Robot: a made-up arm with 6 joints.
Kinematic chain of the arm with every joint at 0, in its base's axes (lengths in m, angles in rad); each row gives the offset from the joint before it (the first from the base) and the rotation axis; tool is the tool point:
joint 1: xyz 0 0 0.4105 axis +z
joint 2: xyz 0.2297 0 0 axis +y
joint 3: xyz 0 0 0.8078 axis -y
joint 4: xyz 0 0 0.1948 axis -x
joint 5: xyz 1.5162 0 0 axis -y
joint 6: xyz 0.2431 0 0 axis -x
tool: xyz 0 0 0
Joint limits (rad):
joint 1: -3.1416..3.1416
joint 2: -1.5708..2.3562
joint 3: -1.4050..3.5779
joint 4: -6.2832..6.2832
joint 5: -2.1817..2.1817
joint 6: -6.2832..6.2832
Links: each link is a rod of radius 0.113 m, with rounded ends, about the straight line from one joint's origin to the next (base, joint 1, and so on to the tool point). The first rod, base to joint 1, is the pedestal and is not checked.
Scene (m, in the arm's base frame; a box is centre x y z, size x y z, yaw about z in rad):
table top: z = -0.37
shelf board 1: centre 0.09 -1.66 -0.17 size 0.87 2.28 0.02 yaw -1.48
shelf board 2: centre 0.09 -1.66 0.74 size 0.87 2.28 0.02 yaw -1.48
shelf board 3: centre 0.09 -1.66 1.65 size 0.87 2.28 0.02 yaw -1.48
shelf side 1: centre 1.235 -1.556 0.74 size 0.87 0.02 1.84 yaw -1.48
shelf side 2: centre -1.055 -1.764 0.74 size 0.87 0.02 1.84 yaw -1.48
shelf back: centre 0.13 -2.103 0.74 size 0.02 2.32 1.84 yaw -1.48
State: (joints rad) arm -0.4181 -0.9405 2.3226 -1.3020 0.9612 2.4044
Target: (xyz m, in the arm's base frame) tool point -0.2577 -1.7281 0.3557
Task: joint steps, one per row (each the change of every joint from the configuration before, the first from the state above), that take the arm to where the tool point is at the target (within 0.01 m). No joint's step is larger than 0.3 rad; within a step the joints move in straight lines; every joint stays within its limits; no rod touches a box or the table.
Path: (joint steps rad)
1: 0.2851 0.1892 0.2511 0.0285 0.1848 0.0000
2: 0.2850 0.1892 0.2510 0.0284 0.1849 0.0000
3: 0.2851 0.1893 0.2511 0.0285 0.1848 0.0000
4: 0.2850 0.1892 0.2510 0.0284 0.1848 0.0000
5: 0.2851 0.1892 0.2511 0.0285 0.1849 0.0000
6: 0.0957 -0.2264 -0.2755 -0.0551 -0.2109 0.0000
7: 0.0956 -0.2264 -0.2756 -0.0550 -0.2108 0.0000
8: 0.0957 -0.2265 -0.2755 -0.0550 -0.2109 0.0000

